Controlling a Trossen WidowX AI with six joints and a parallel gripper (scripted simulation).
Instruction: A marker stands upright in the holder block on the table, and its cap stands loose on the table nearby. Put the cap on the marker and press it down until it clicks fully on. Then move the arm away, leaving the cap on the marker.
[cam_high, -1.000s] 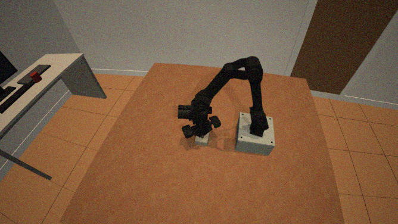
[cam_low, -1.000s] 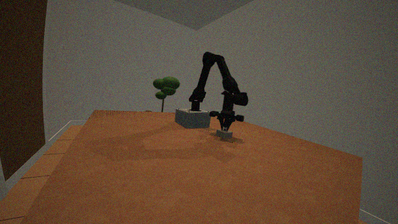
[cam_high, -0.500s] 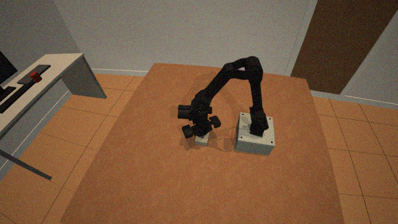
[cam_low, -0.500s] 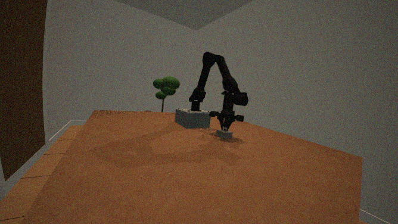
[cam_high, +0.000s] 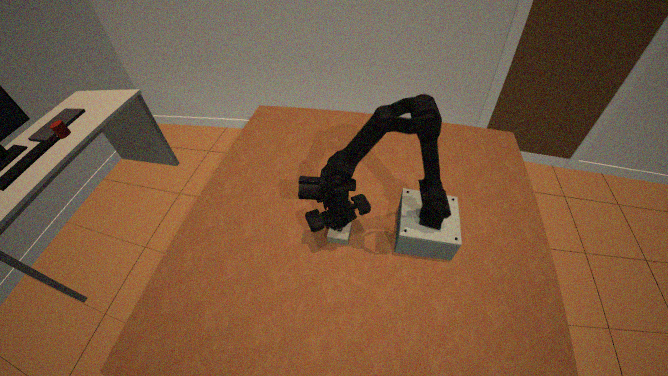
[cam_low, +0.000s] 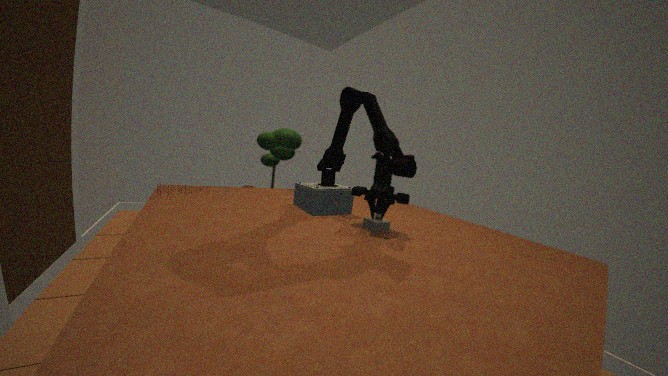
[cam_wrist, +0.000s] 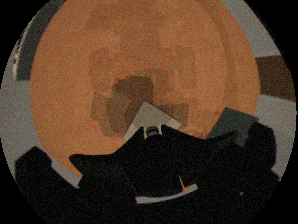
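Right now my gripper tip is 50 mm below the dark cap and 10 mm to the right of it.
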